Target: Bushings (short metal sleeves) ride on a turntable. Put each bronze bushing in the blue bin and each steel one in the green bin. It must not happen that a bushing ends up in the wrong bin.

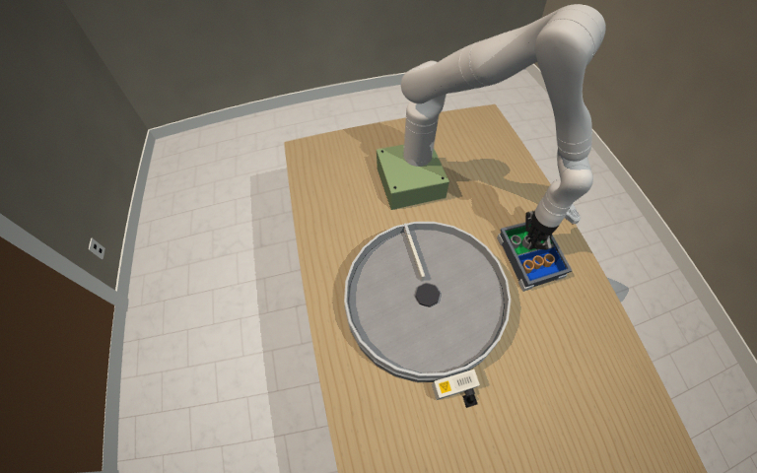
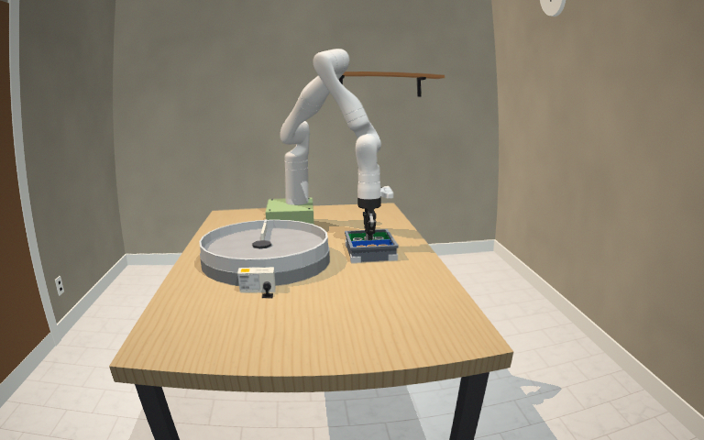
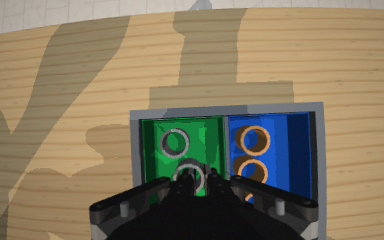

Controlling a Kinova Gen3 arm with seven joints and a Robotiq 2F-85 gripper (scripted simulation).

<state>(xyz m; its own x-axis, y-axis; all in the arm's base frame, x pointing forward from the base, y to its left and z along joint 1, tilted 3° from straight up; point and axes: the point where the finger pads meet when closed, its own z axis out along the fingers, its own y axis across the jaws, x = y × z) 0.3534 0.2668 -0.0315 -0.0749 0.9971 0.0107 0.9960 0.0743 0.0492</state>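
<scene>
Now: the blue bin 3 cm ahead of my hand and 1 cm below it. Round my hand: turntable (10 cm ahead, 34 cm to the right, 1 cm above).
</scene>
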